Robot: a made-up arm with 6 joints.
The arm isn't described. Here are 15 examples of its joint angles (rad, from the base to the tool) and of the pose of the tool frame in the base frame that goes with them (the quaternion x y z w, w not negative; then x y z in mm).
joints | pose
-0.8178 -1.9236 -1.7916 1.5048 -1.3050 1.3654 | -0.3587 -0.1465 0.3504 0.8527 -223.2 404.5 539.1
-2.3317 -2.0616 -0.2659 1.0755 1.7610 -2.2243 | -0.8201 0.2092 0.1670 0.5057 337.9 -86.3 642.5
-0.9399 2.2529 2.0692 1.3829 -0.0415 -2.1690 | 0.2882 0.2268 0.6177 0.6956 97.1 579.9 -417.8
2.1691 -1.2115 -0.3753 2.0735 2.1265 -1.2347 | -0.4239 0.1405 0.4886 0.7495 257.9 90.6 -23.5
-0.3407 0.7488 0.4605 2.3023 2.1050 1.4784 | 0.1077 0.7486 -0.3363 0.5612 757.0 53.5 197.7
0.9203 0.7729 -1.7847 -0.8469 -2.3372 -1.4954 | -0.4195 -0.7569 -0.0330 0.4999 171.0 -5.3 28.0
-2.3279 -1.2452 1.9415 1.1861 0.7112 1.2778 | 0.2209 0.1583 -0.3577 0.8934 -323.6 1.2 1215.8
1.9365 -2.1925 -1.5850 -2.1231 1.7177 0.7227 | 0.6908 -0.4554 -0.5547 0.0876 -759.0 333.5 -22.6
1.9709 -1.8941 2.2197 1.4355 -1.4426 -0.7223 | -0.2112 0.5686 0.0734 0.7916 447.1 -593.2 13.6
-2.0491 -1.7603 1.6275 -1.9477 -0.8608 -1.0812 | 0.4821 -0.8748 -0.0444 0.0164 330.1 36.4 447.3
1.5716 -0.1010 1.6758 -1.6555 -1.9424 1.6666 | 0.6953 0.1508 0.6917 0.1238 592.2 -568.1 46.7
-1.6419 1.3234 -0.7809 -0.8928 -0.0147 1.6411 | -0.9857 0.0495 -0.1564 0.0390 -23.5 934.2 -261.8
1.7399 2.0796 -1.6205 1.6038 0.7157 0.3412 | -0.1928 -0.7274 -0.3206 0.5753 -786.9 7.5 10.5
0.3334 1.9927 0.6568 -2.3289 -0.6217 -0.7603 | -0.0628 -0.6862 -0.6710 0.2738 -452.2 -75.2 -586.1
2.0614 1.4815 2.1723 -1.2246 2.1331 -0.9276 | -0.2641 -0.9017 0.1718 0.2962 -853.8 -86.2 318.6
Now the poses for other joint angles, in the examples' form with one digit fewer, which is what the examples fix.
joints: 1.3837 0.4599 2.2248 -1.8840 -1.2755 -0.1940
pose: -0.989 0.020 -0.131 0.071 323 -229 5
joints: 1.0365 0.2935 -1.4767 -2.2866 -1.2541 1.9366
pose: 0.352 0.523 0.564 0.533 630 -330 -219
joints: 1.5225 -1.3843 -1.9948 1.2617 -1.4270 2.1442
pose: 0.843 -0.425 0.326 0.061 245 -155 -430
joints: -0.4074 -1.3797 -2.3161 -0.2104 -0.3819 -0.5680
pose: 0.824 0.404 0.188 0.351 240 536 -535
